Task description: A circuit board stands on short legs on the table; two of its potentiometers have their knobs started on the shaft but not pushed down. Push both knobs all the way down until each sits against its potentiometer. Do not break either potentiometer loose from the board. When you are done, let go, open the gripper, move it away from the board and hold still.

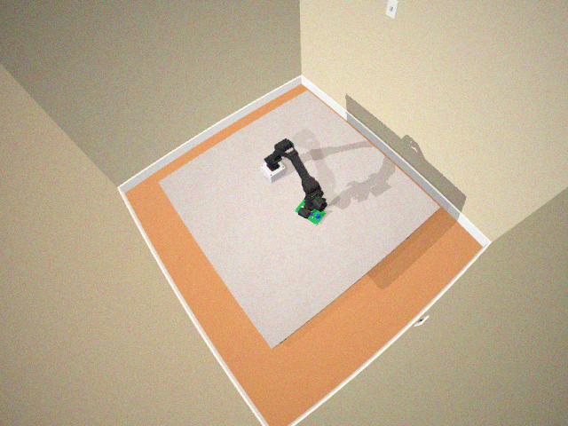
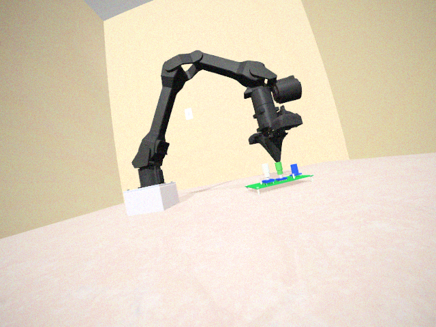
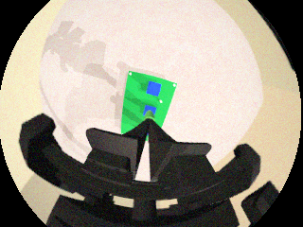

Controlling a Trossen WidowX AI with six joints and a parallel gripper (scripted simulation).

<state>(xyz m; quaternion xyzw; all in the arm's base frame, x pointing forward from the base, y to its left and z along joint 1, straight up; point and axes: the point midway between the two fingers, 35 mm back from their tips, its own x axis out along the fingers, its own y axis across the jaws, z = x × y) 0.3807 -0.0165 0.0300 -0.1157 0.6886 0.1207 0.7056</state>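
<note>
My gripper tip is now 20 mm above the green knob. From my gripper tip the other things lie so: white knob: 40 mm behind, 30 mm to the right, 10 mm below.
</note>
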